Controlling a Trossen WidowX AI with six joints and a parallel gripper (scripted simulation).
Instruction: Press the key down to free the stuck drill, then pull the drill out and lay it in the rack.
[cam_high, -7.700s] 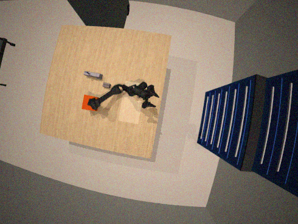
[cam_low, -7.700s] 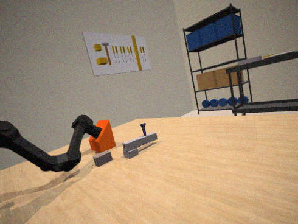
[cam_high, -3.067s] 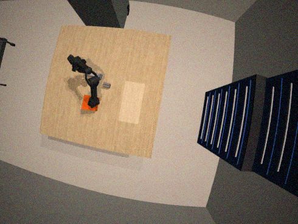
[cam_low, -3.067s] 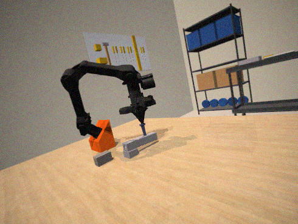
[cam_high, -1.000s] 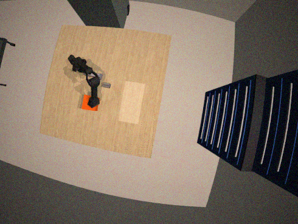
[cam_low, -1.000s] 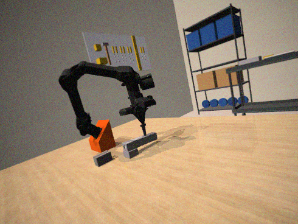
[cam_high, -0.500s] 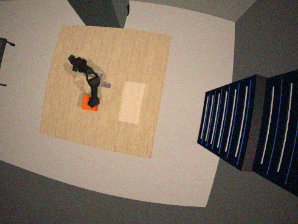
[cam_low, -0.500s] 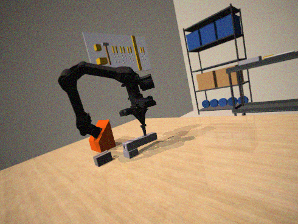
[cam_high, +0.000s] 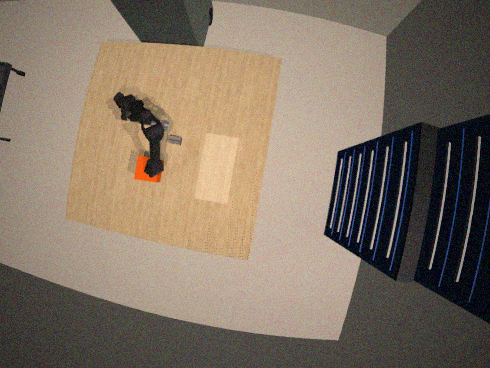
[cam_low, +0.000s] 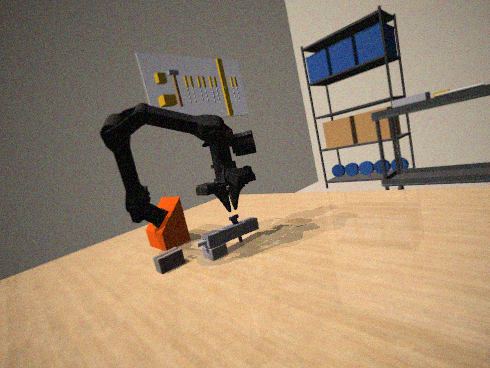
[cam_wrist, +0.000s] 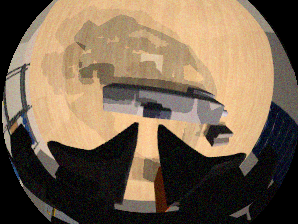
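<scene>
Right now the blue T-shaped piece is 10 mm ahead of my gripper tip, 10 mm to the right of it and 40 mm below it. Round my gripper tip: grey holder block (10 mm ahead, 30 mm to the right, 60 mm below); then drill (10 mm ahead, 80 mm to the right, 60 mm below).
</scene>
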